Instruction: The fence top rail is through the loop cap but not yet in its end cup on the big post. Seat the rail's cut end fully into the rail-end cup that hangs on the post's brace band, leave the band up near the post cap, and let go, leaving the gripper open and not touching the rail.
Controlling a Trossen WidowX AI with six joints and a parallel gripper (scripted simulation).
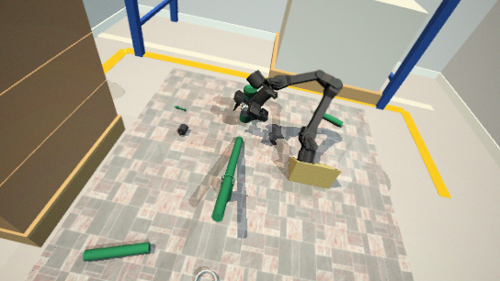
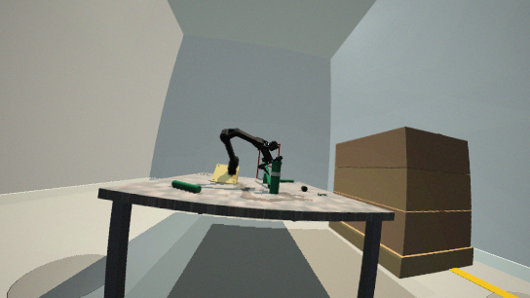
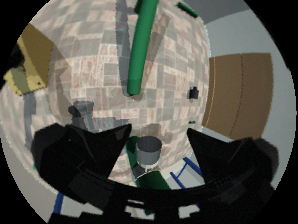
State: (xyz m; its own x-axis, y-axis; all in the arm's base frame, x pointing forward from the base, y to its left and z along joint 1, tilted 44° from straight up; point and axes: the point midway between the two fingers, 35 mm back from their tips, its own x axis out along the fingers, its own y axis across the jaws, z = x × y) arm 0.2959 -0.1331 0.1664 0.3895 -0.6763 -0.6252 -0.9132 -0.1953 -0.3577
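Right now my gripper tip is 20 mm past the grey rail-end cup and 50 mm to the left of it. The rest, counted from my gripper tip: small black part 280 mm ahead, 50 mm to the left, 100 mm below; small green piece 320 mm ahead, 130 mm to the right, 120 mm below; green tube 360 mm ahead, 630 mm to the left, 110 mm below.
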